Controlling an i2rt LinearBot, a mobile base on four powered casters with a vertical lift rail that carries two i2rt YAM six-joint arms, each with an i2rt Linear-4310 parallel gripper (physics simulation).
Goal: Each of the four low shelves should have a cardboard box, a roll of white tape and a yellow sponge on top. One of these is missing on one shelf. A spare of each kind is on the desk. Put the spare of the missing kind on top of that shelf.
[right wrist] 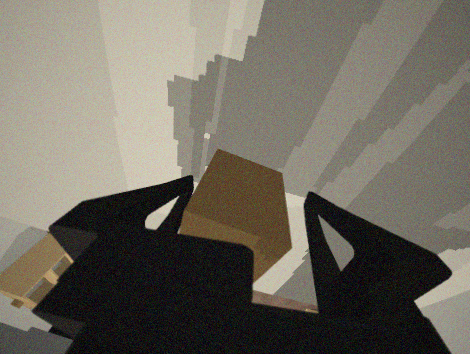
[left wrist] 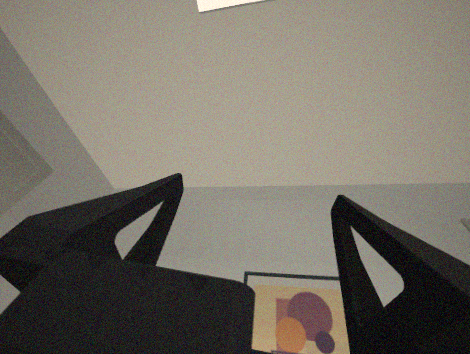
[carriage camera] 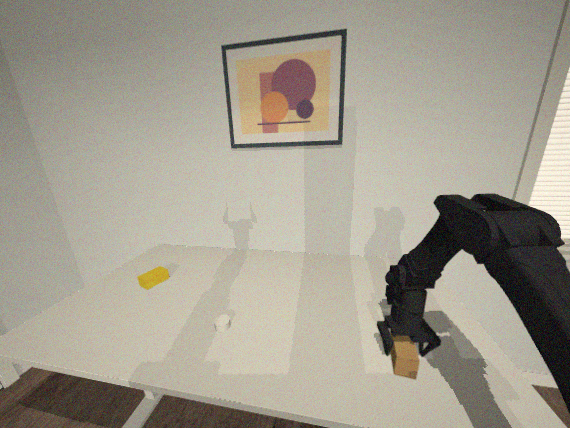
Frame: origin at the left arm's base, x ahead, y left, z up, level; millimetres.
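Where they show: left gripper, fingertip midpoint: (left wrist: 256,191); right gripper, fingertip midpoint: (right wrist: 248,189).
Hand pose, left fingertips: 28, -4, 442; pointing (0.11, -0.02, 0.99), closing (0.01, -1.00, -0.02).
Note:
Each offset is from my left fingertips to the top centre of the thing, as dx, dy, dz. Level surfaces: height alone.
A brown cardboard box @(+351, -606, -536) (carriage camera: 405,361) (right wrist: 240,192) rests on the white desk @(dz -596) (carriage camera: 265,327) at the right of the carriage view. My right gripper (carriage camera: 406,349) (right wrist: 248,189) is open and points down over it, one finger at each side of the box's far end; a gap shows beside the right-hand finger in the right wrist view. A white tape roll @(+479, -86, -572) (carriage camera: 222,323) lies mid-desk, and a yellow sponge @(+739, +296, -551) (carriage camera: 154,278) lies at the far left. My left gripper (left wrist: 256,191) is open and empty, raised toward wall and ceiling. None of the four low shelves can be clearly made out.
A framed picture (carriage camera: 343,90) (left wrist: 295,275) hangs on the wall behind the desk. Brown wooden floor @(dz -1316) (carriage camera: 65,395) shows below the desk's near edge. A tan wooden piece with openings (right wrist: 25,270) shows at the lower left of the right wrist view. Window blinds (carriage camera: 555,165) are at the far right.

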